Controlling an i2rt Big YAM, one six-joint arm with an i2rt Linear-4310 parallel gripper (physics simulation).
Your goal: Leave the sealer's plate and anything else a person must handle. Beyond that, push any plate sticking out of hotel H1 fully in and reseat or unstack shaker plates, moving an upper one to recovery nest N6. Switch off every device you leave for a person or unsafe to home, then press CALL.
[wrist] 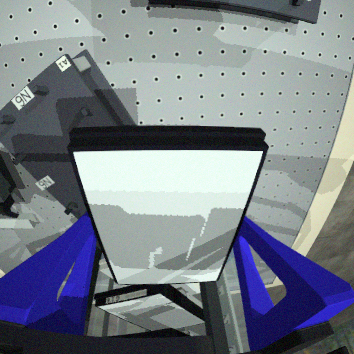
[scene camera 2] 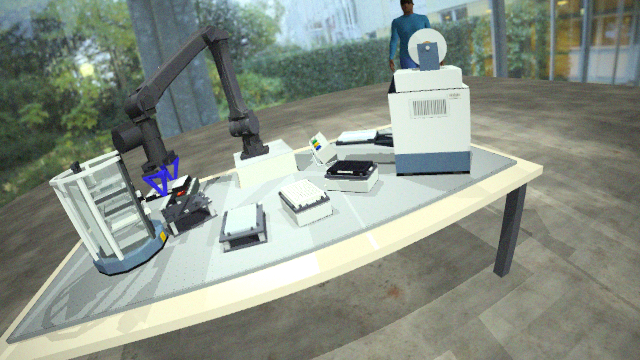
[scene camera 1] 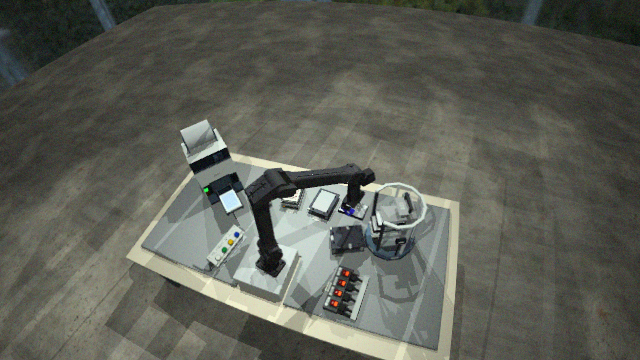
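Pixels of known places: gripper, fingertip midpoint: (wrist: 167,217) (scene camera 2: 170,189) (scene camera 1: 352,209); arm's base, origin of the base link: (scene camera 2: 255,154) (scene camera 1: 270,264).
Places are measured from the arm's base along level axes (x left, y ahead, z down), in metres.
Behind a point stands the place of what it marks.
My gripper (scene camera 1: 350,209) {x -0.209, y 0.410, z -0.071 m} (scene camera 2: 163,181) {x -0.209, y 0.410, z -0.071 m} (wrist: 167,217) {x -0.209, y 0.410, z -0.071 m} is shut on a white-topped, black-edged plate (scene camera 1: 359,210) {x -0.246, y 0.411, z -0.084 m} (wrist: 167,175) {x -0.166, y 0.405, z -0.086 m}, held level above the bench between nest N6 and the hotel. Nest N6 (scene camera 1: 346,238) {x -0.235, y 0.303, z 0.027 m} (scene camera 2: 187,210) {x -0.210, y 0.356, z 0.028 m} (wrist: 30,122) {x -0.195, y 0.275, z 0.027 m} shows bare, left of the plate in the wrist view. The round hotel (scene camera 1: 390,254) {x -0.459, y 0.327, z 0.033 m} (scene camera 2: 132,261) {x -0.350, y 0.541, z 0.062 m} holds several plates; one hotel plate (wrist: 155,309) {x -0.353, y 0.411, z -0.076 m} shows below the held plate. The sealer (scene camera 1: 212,167) {x 0.527, y 0.229, z -0.176 m} (scene camera 2: 432,127) {x 0.588, y 0.387, z -0.072 m} has a plate (scene camera 1: 230,200) {x 0.396, y 0.172, z -0.034 m} (scene camera 2: 357,136) {x 0.389, y 0.209, z -0.038 m} on its extended tray. The switch box (scene camera 1: 340,292) {x -0.336, y 0.053, z 0.038 m} has orange-lit rockers. The button panel (scene camera 1: 225,246) {x 0.259, y -0.043, z 0.017 m} (scene camera 2: 323,150) {x 0.276, y 0.081, z 0.026 m} has coloured buttons.
A light-topped plate (scene camera 1: 325,201) {x -0.027, y 0.457, z 0.039 m} (scene camera 2: 242,219) {x -0.010, y 0.471, z 0.040 m} sits on a dark stand. A white-welled plate (scene camera 2: 301,194) {x 0.161, y 0.446, z 0.018 m} and a black plate (scene camera 2: 351,168) {x 0.325, y 0.341, z 0.020 m} sit on low white devices. A person (scene camera 2: 411,32) stands behind the sealer. The tall hotel frame is close beside my gripper.
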